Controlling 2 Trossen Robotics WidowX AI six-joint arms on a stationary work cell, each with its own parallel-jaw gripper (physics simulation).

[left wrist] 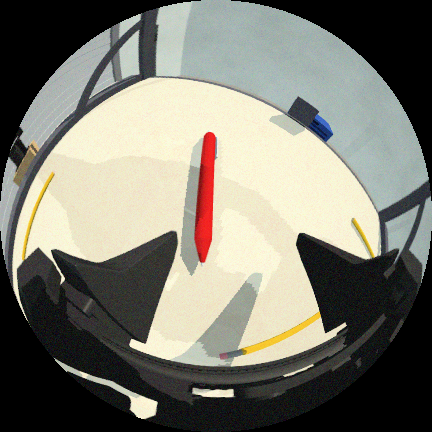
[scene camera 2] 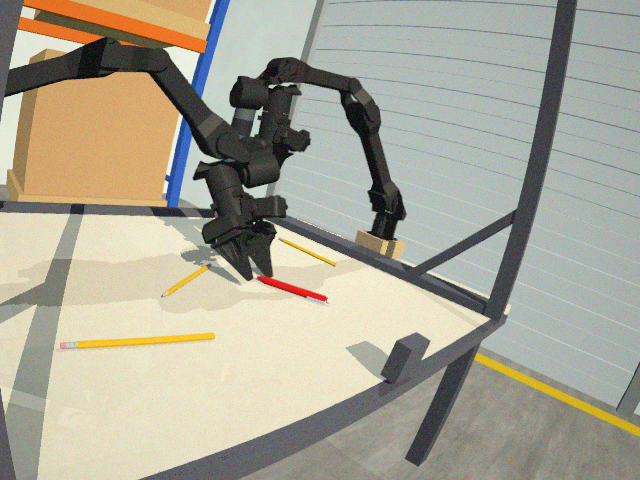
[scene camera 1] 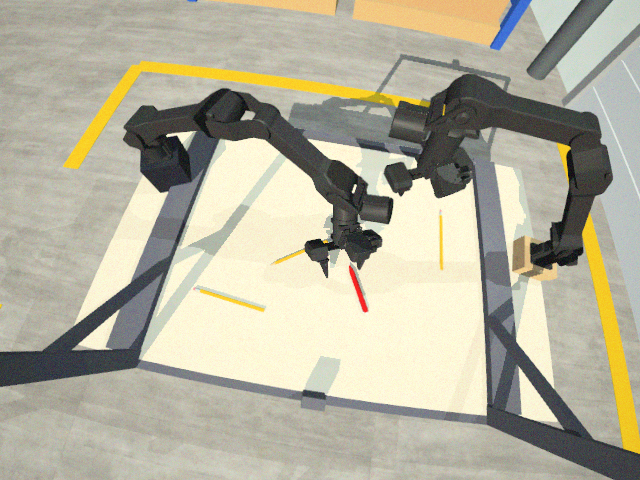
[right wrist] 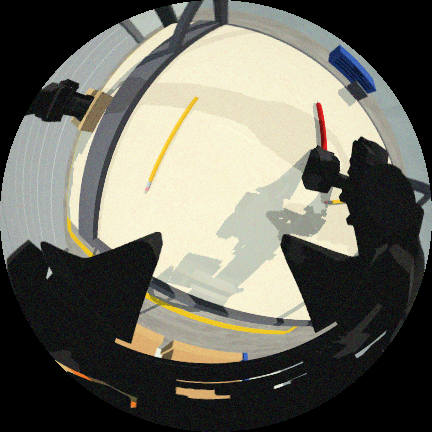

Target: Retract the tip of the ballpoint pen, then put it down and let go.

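Where they show: left gripper, fingertip midpoint: point(left wrist: 240, 238) point(scene camera 2: 261, 278) point(scene camera 1: 343, 273) point(right wrist: 334, 152); right gripper, fingertip midpoint: point(scene camera 1: 416, 190) point(right wrist: 224, 240); left arm's base, origin of the base link: point(scene camera 1: 159, 152); right arm's base, origin of the base link: point(scene camera 2: 382, 236) point(scene camera 1: 540, 256) point(right wrist: 83, 106).
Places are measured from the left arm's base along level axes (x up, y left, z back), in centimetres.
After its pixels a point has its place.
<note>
The red ballpoint pen point(scene camera 1: 358, 289) {x -9.4, y -46.8, z -42.5 cm} point(scene camera 2: 292, 289) {x -9.8, y -46.8, z -41.9 cm} point(left wrist: 206, 195) {x -9.4, y -44.8, z -42.4 cm} point(right wrist: 322, 127) {x -9.6, y -46.3, z -42.8 cm} lies on the cream table top, its pointed end toward my left gripper and its white clip at the side of the far end. A tiny pale bit shows at its point in the left wrist view; whether that is the extended tip is hard to tell. My left gripper point(scene camera 1: 343, 272) {x -9.2, y -41.8, z -39.8 cm} point(scene camera 2: 260, 277) {x -9.2, y -41.8, z -39.8 cm} point(left wrist: 240, 238) {x -9.2, y -41.8, z -39.8 cm} is open and empty, pointing down low over the table beside the pen's pointed end. My right gripper point(scene camera 1: 423, 181) {x 3.3, y -29.3, z -61.0 cm} point(right wrist: 224, 240) {x 3.3, y -29.3, z -61.0 cm} is open and empty, high over the back right of the table.
Yellow pencils lie around: one at the front left point(scene camera 1: 232, 299) {x -10.0, y -41.1, z -11.3 cm} point(scene camera 2: 144, 341) {x -10.1, y -41.1, z -10.3 cm}, one behind the left gripper point(scene camera 1: 289, 256) point(scene camera 2: 186, 281) point(left wrist: 285, 340), one to the right point(scene camera 1: 441, 242) point(scene camera 2: 307, 251) point(right wrist: 172, 137). A dark block point(scene camera 1: 313, 400) {x -4.9, y -67.0, z -25.0 cm} point(scene camera 2: 404, 356) {x -6.3, y -67.1, z -22.3 cm} stands on the front rail.
</note>
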